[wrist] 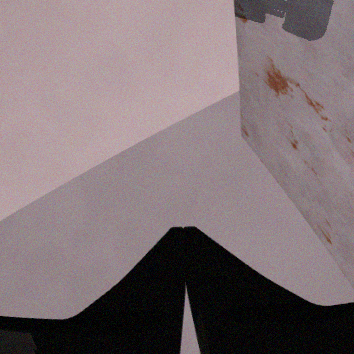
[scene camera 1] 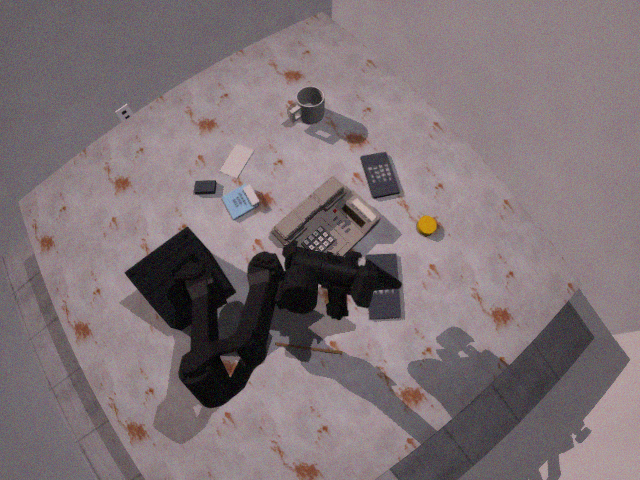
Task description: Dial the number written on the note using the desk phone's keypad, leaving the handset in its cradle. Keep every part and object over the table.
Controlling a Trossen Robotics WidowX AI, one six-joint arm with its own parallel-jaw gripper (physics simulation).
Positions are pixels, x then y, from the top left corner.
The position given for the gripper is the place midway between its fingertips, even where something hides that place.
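Labels:
You can see the gripper in the wrist view point(182, 238), and it shows in scene camera 1 point(400, 285) too.

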